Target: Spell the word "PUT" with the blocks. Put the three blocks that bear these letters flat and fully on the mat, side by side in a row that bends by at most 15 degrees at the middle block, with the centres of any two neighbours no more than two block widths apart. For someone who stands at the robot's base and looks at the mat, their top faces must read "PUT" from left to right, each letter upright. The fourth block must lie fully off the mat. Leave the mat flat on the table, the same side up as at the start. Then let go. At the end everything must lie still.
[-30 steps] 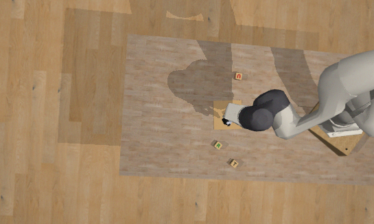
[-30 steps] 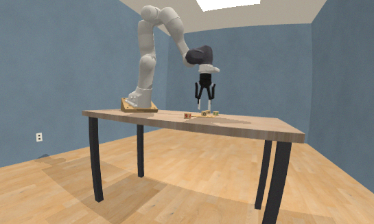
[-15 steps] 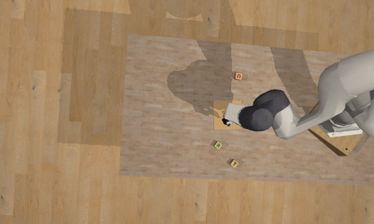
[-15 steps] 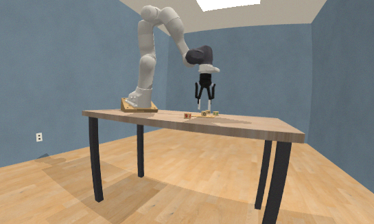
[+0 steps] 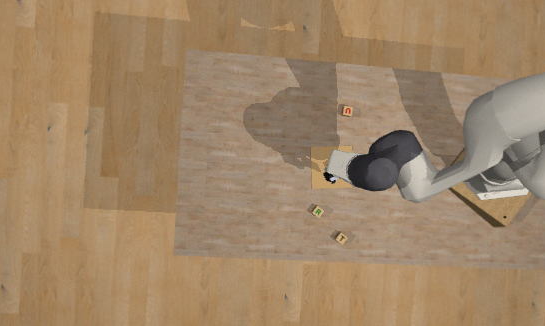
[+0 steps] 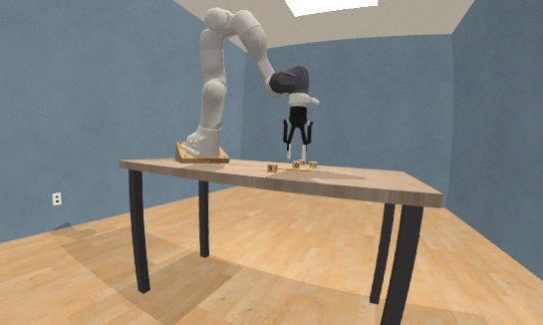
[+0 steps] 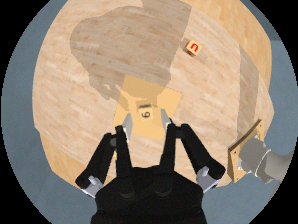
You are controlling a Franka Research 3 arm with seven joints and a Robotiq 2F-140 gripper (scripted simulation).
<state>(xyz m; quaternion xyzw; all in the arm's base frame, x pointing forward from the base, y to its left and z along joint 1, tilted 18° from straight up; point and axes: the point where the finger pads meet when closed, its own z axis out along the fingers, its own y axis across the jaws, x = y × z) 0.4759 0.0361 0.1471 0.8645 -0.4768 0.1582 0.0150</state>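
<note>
Now: the block marked 6 60 mm below my hand. Round my hand: green P block 150 mm to the left, 60 mm below, 40 mm ahead; then red U block 180 mm to the right, 60 mm below, 30 mm behind; then tan mat 70 mm below.
</note>
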